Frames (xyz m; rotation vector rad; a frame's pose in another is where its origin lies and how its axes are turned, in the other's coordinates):
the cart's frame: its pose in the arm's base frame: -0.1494 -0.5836 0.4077 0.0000 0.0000 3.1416
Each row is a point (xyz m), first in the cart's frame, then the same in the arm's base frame.
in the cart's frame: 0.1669 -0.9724 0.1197
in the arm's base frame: -0.3163 0.3888 0.5274
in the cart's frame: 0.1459 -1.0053 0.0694
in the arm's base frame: -0.2953 0.4217 0.4771
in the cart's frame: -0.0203 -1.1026 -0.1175
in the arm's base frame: -0.1291 0.5190 0.2902
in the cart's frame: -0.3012 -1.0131 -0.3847
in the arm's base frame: 0.1518 0.4295 0.0230
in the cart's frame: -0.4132 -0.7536 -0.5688
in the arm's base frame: 0.2638 0.1700 -0.1611
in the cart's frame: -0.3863 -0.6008 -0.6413
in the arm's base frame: 0.2369 0.0172 -0.2336
